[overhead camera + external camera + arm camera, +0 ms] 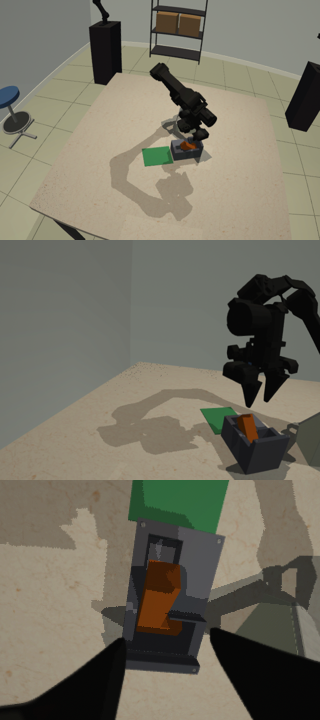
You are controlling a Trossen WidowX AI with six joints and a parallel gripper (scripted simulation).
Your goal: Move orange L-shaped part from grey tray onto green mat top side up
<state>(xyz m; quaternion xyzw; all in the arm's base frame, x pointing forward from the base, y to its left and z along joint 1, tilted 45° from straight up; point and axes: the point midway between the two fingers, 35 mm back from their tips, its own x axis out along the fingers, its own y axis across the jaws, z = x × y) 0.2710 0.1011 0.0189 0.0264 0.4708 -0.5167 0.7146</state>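
Right now the orange L-shaped part is 20 mm behind my gripper tip, 10 mm to the left of it and 100 mm below it. Round my gripper tip: green mat: 60 mm ahead, 150 mm to the right, 150 mm below.
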